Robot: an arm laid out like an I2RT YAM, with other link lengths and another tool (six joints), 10 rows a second.
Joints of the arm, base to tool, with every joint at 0 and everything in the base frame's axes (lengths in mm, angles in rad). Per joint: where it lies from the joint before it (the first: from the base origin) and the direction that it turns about. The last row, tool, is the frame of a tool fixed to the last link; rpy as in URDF.
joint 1: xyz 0 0 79.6 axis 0 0 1
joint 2: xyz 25 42.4 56.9 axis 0 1 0
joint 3: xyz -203.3 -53 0 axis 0 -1 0
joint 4: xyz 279.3 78.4 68.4 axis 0 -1 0
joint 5: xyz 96.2 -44.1 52.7 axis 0 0 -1
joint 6: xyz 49.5 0 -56.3 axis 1 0 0
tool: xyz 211 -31 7 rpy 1.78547 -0.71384 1.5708
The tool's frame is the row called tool.
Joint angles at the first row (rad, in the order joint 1, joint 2, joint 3, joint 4, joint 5, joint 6):
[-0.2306, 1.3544, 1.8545, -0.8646, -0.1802, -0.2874]
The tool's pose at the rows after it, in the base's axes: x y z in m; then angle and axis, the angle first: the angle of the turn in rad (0 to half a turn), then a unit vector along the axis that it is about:
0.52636 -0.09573 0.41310 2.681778 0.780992 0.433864 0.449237
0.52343 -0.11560 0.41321 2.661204 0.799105 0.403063 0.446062
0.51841 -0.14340 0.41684 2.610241 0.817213 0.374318 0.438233
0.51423 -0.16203 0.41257 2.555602 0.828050 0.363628 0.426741
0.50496 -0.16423 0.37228 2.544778 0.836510 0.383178 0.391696
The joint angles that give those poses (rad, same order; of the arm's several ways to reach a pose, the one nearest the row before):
[-0.2317, 1.3632, 1.8637, -0.8600, -0.1245, -0.2317]
[-0.2439, 1.3716, 1.8717, -0.8573, -0.0750, -0.1963]
[-0.2665, 1.3793, 1.8775, -0.8448, -0.0139, -0.1867]
[-0.2768, 1.3517, 1.8141, -0.7986, 0.0391, -0.2073]
[-0.2768, 1.2590, 1.6314, -0.7582, 0.0601, -0.2630]

